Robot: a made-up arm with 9 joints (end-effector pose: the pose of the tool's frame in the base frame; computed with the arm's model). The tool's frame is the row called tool.
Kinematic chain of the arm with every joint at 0, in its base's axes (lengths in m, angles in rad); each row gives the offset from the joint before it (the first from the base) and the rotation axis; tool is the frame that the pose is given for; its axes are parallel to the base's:
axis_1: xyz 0 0 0.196 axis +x
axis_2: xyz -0.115 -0.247 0 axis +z
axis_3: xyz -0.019 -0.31 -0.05 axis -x
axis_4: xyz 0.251 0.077 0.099 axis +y
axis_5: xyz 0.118 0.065 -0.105 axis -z
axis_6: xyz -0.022 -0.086 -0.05 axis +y
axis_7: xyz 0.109 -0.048 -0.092 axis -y
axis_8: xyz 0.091 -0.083 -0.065 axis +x
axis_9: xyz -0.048 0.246 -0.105 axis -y
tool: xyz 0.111 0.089 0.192
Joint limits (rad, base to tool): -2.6..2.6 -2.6..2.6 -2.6..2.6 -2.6..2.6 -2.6..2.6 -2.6..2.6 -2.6..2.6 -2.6..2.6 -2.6..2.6
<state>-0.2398 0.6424 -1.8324 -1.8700 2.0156 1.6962 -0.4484 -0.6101 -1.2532</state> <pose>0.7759 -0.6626 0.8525 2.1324 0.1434 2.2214</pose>
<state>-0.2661 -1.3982 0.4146 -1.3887 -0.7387 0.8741 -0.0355 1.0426 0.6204</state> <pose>-0.0101 -0.5757 0.6477 -0.6511 -0.7496 -0.7204</pose>
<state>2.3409 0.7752 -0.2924 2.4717 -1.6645 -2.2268 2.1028 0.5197 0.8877</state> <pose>0.0093 0.0316 -0.0175 0.9434 0.3896 -2.7080</pose>
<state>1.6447 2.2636 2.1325 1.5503 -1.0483 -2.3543 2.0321 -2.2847 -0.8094</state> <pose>0.0597 -0.4411 0.1549 -2.8832 0.6008 0.4738</pose>
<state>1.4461 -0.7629 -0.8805 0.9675 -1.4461 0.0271 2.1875 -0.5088 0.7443</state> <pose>-0.1007 -0.2558 -0.1372 -1.0509 0.2871 2.5725</pose>
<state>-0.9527 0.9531 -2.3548 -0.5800 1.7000 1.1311 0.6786 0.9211 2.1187</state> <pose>0.6511 -0.0828 0.4157 -1.5350 0.2214 -2.0892</pose>
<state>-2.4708 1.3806 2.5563 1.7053 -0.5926 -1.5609 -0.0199 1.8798 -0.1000</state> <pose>0.1006 0.0838 0.0049 -2.0976 1.5006 0.6156</pose>
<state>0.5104 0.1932 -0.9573 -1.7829 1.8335 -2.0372 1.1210 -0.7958 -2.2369</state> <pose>-0.3441 -0.4164 0.1642 -0.7828 0.0946 2.1565</pose>
